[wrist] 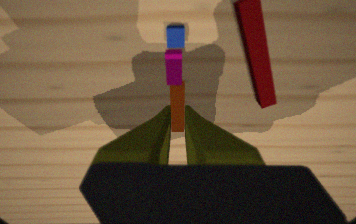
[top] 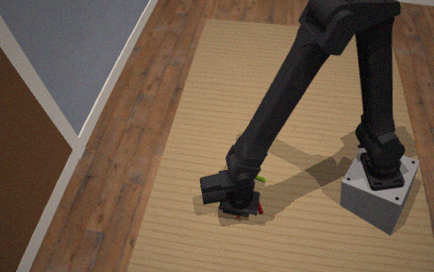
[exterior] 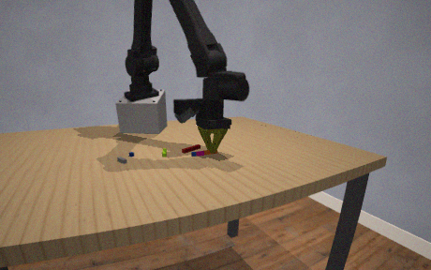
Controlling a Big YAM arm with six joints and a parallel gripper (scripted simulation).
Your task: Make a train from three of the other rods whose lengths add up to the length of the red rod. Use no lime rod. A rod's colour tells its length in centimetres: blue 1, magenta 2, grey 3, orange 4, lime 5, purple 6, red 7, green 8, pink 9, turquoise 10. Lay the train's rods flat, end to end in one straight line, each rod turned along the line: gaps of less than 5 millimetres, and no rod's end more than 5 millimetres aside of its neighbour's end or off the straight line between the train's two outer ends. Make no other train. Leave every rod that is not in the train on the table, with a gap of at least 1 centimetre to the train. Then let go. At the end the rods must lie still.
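My hand is 10 mm to the left of the orange rod and 10 mm above it. The rest, counted from my hand: magenta rod: 10 mm behind, 40 mm to the right, 10 mm below; red rod: 60 mm behind, 30 mm to the right, 10 mm below; lime rod: 70 mm behind, 120 mm to the right, 10 mm below.
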